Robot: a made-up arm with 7 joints.
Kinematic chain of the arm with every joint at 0, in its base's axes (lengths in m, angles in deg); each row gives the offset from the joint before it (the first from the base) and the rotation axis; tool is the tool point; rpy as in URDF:
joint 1: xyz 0 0 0.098 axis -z
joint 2: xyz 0 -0.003 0.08 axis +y
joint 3: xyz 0 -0.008 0.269 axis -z
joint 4: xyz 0 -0.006 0.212 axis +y
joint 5: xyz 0 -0.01 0.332 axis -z
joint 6: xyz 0 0 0.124 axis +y
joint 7: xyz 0 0 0.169 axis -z
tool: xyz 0 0 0 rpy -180 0 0
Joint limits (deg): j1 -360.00..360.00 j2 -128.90..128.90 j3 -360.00..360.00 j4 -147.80..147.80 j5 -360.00..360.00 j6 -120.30..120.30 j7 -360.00..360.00
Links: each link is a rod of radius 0.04 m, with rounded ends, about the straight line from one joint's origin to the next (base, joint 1, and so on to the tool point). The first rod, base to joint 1, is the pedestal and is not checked.
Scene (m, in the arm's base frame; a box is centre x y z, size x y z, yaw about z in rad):
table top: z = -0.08
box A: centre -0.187 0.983 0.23 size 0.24 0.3 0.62 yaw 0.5
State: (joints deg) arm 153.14 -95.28 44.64 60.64 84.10 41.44 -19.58
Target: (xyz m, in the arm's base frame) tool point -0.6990 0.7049 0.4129
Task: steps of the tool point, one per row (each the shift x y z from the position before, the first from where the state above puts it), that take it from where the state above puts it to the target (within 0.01 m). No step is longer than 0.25 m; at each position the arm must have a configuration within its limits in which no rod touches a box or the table.
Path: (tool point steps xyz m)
1: -0.1672 0.0776 0.1161
2: -0.1863 0.0221 0.1181
3: -0.1852 -0.0389 0.1154
4: -0.1620 -0.0967 0.1081
5: -0.1573 0.0512 -0.1280
6: -0.1684 -0.0075 -0.1448
7: -0.1585 -0.0674 -0.1550

